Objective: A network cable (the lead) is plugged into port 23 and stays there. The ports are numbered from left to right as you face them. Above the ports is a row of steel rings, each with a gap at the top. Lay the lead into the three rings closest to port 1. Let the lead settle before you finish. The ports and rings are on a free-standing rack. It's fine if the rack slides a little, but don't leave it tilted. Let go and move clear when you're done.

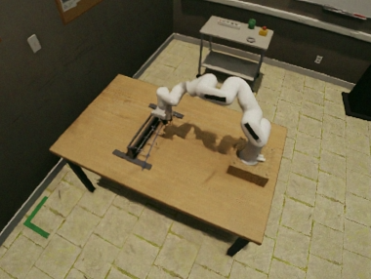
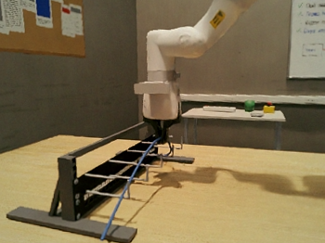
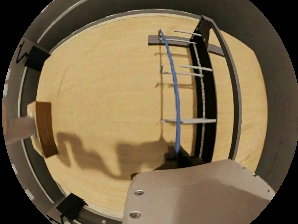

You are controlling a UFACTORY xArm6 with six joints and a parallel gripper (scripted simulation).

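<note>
My hand is 110 mm short of the dark free-standing rack, 40 mm to the right of it and 60 mm above it.
</note>
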